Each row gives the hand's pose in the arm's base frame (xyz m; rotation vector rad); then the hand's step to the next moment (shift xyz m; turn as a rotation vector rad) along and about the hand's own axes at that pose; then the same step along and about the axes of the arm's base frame.
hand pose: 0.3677 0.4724 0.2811 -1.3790 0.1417 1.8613
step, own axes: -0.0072 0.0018 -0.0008 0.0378 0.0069 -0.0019
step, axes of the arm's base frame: 0.0001 -0.0054 0.0051 -0.0064 0.0142 -0.0352
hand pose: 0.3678 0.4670 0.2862 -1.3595 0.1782 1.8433
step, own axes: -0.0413 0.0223 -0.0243 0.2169 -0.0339 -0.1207
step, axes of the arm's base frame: 0.0061 -0.0495 0.0176 0.0936 0.0698 -0.2216
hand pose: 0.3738 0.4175 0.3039 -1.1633 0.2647 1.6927
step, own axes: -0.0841 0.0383 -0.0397 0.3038 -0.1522 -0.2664
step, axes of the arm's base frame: -0.0080 -0.0945 0.0334 0.2726 0.0824 -0.3245
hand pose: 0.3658 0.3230 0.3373 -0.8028 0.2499 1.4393
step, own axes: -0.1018 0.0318 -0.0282 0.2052 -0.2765 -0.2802
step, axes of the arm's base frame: -0.0373 -0.0992 0.0305 0.3779 0.0058 -0.2329
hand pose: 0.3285 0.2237 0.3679 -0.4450 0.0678 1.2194
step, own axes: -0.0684 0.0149 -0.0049 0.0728 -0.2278 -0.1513
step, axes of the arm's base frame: -0.0369 -0.0587 0.0107 0.2626 -0.0519 -0.0918
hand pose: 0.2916 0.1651 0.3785 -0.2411 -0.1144 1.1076
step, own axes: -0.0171 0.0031 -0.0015 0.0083 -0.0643 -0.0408
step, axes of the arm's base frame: -0.0100 -0.0142 -0.0017 0.0683 -0.0254 -0.0237
